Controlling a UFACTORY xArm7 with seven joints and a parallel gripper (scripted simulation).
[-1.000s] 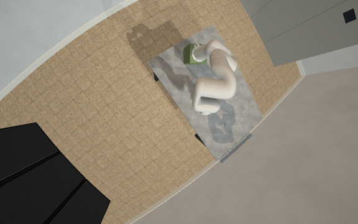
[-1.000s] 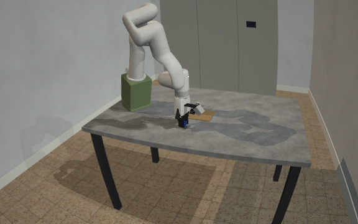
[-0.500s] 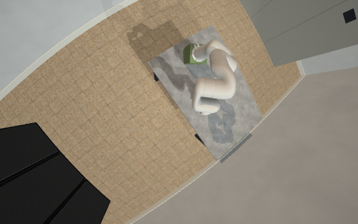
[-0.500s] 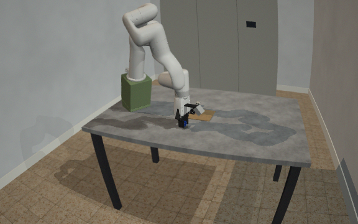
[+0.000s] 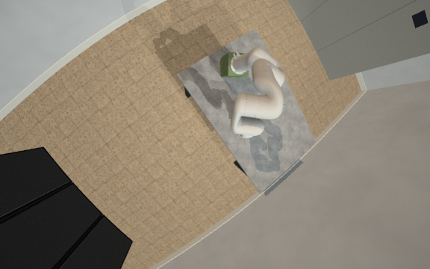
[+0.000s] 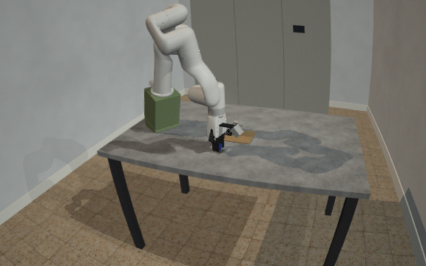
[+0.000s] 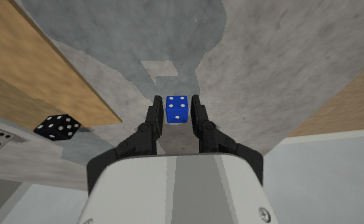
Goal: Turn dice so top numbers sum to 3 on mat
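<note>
Right now the blue die is 1 cm below my hand. From my hand the other things lie so: tan mat: 16 cm to the left, 5 cm ahead, 2 cm below; white die: 28 cm to the left, 2 cm behind, 1 cm below; black die: 16 cm to the left, 1 cm below.
</note>
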